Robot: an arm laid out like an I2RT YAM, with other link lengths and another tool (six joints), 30 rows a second.
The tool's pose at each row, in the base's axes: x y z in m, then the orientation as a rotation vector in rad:
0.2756, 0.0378, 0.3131, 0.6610, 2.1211, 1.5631
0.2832, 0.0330, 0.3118, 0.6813, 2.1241, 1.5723
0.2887, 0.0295, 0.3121, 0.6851, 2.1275, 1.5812
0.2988, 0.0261, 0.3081, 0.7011, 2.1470, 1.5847
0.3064, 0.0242, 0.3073, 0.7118, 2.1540, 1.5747
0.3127, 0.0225, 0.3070, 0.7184, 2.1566, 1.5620
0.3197, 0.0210, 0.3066, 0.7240, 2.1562, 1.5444
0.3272, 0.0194, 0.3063, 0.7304, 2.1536, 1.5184
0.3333, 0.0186, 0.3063, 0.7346, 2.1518, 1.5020
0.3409, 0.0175, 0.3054, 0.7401, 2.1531, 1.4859
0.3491, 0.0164, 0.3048, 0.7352, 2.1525, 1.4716
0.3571, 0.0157, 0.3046, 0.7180, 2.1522, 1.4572
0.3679, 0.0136, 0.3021, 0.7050, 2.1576, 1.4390
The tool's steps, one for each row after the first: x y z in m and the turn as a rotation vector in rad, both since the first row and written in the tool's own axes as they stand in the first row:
-0.0089, -0.0015, 0.0012, 0.0019, 0.0022, 0.0182
-0.0154, -0.0014, 0.0017, 0.0007, 0.0085, 0.0252
-0.0253, -0.0049, 0.0062, 0.0135, 0.0197, 0.0415
-0.0324, -0.0051, 0.0095, 0.0238, 0.0165, 0.0458
-0.0385, -0.0051, 0.0120, 0.0320, 0.0097, 0.0453
-0.0449, -0.0050, 0.0151, 0.0405, -0.0014, 0.0416
-0.0518, -0.0047, 0.0184, 0.0517, -0.0188, 0.0344
-0.0572, -0.0041, 0.0214, 0.0588, -0.0298, 0.0300
-0.0639, -0.0043, 0.0253, 0.0678, -0.0389, 0.0273
-0.0710, -0.0042, 0.0294, 0.0729, -0.0459, 0.0180
-0.0778, -0.0035, 0.0337, 0.0757, -0.0499, 0.0002
-0.0876, -0.0051, 0.0391, 0.0844, -0.0529, -0.0150

